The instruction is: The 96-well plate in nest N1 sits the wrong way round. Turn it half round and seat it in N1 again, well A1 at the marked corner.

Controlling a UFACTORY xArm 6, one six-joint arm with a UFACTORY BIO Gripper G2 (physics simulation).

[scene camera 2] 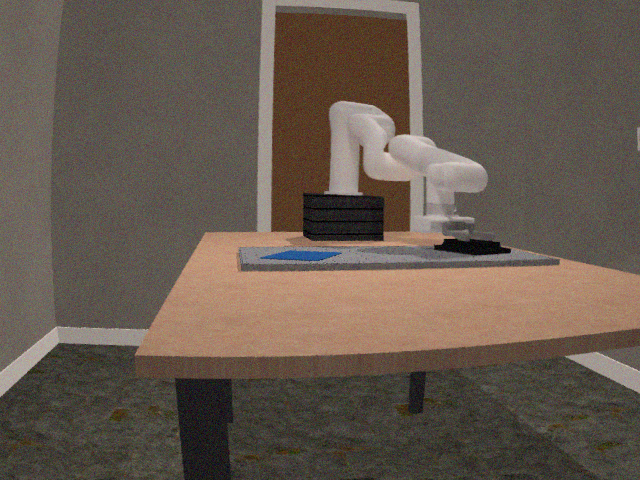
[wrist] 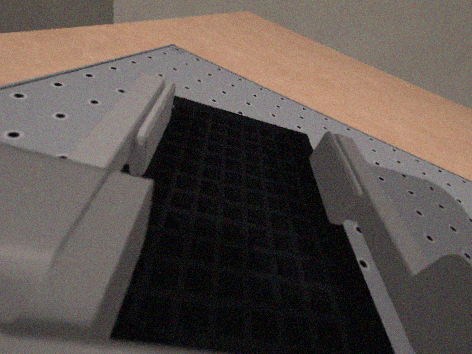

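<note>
The black 96-well plate [scene camera 2: 471,243] [wrist: 235,200] lies flat in the dark nest N1 [scene camera 2: 498,251] on the right part of the deck. Its grid of wells fills the middle of the wrist view. Well A1 and the marked corner cannot be made out. My gripper [scene camera 2: 471,235] [wrist: 245,145] is shut to its narrow stance, with a wide gap between the fingers and nothing held. The fingers are low over the plate's two long sides and overlap their edges in the wrist view. Whether they touch the plate cannot be told. The left finger hides part of its border.
The grey perforated deck [scene camera 2: 372,263] [wrist: 60,102] lies on the wooden table [scene camera 2: 361,304] [wrist: 310,75]. A flat blue square [scene camera 2: 300,255] is at the deck's left end. The arm's black base block [scene camera 2: 343,218] stands behind the deck.
</note>
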